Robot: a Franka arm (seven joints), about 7 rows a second.
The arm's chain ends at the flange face. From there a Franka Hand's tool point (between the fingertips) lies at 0.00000 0.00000 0.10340 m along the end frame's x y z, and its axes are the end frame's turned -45 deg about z.
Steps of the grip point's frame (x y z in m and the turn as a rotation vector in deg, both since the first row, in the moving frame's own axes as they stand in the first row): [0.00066 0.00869 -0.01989 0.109 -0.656 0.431]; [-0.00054 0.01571 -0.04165 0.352 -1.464 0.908]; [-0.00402 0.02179 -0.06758 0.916 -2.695 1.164]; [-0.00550 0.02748 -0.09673 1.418 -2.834 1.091]
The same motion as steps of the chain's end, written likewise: [0.00759 0.00498 -0.01988 -0.387 -0.541 0.431]; [0.01306 0.01009 -0.04161 -0.786 -1.284 0.908]; [0.01719 0.01603 -0.06745 -1.258 -2.553 1.164]; [0.02098 0.02157 -0.09657 -1.001 -3.007 1.091]
